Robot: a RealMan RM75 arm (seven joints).
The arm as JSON. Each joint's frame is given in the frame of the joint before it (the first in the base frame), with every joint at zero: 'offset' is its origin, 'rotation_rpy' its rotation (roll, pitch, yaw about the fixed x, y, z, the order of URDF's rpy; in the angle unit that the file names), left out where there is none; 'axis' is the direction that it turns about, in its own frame. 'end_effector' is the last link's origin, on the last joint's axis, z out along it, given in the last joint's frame.
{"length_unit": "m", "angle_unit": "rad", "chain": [
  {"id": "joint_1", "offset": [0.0, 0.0, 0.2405], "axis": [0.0, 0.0, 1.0]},
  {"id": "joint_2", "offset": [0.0, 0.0, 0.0], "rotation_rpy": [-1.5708, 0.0, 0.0], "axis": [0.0, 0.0, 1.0]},
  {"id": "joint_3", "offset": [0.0, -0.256, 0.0], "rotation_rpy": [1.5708, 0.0, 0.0], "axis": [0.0, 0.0, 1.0]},
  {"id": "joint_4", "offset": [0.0, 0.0, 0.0], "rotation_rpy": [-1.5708, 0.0, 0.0], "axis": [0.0, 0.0, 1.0]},
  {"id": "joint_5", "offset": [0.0, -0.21, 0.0], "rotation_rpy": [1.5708, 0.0, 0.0], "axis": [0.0, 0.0, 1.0]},
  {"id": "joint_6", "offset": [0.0, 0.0, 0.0], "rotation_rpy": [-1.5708, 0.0, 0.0], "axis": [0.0, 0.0, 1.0]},
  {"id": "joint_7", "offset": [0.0, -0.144, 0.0], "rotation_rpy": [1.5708, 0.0, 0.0], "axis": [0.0, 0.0, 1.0]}
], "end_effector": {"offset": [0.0, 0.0, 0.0]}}
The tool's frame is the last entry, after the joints.
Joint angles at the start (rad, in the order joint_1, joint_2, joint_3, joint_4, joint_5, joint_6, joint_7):
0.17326, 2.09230, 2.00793, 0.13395, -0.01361, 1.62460, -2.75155
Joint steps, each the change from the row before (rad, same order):
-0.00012, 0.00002, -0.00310, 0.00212, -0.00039, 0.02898, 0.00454
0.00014, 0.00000, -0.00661, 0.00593, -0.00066, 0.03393, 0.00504
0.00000, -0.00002, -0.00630, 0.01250, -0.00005, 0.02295, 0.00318
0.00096, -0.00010, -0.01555, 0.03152, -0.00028, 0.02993, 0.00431
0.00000, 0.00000, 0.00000, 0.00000, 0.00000, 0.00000, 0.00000
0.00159, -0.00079, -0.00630, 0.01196, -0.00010, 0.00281, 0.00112
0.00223, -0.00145, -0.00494, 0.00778, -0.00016, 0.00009, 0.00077
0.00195, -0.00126, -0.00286, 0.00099, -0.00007, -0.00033, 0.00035
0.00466, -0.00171, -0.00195, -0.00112, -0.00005, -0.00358, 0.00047
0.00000, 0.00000, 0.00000, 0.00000, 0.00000, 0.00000, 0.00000
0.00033, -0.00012, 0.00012, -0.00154, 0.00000, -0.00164, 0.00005
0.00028, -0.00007, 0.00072, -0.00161, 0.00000, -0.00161, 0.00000
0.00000, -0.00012, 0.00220, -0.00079, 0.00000, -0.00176, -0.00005
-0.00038, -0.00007, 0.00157, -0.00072, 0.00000, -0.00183, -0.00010
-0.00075, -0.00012, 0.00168, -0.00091, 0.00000, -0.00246, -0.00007
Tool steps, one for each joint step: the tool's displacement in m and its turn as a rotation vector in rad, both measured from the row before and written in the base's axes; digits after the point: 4 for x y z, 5 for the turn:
-0.0041, -0.0010, 0.0016, 0.01250, -0.00668, 0.02825
-0.0056, -0.0005, 0.0019, 0.01358, -0.00961, 0.03764
-0.0050, 0.0007, 0.0022, 0.01229, -0.00953, 0.03280
-0.0096, 0.0032, 0.0039, 0.01728, -0.01794, 0.05987
0.0000, 0.0000, 0.0000, 0.00000, 0.00000, 0.00000
-0.0029, 0.0021, 0.0012, 0.00202, -0.00531, 0.01711
-0.0019, 0.0020, 0.0009, -0.00024, -0.00396, 0.01142
-0.0006, 0.0010, 0.0002, -0.00204, -0.00162, 0.00409
-0.0004, 0.0019, 0.0000, -0.00397, -0.00030, 0.00207
0.0000, 0.0000, 0.0000, 0.00000, 0.00000, 0.00000
0.0004, 0.0001, -0.0002, -0.00154, 0.00084, -0.00227
0.0004, 0.0000, -0.0002, -0.00104, 0.00096, -0.00268
0.0005, -0.0001, 0.0002, 0.00060, 0.00091, -0.00317
0.0006, -0.0002, 0.0001, 0.00007, 0.00082, -0.00326
0.0008, -0.0003, 0.0000, -0.00026, 0.00105, -0.00433

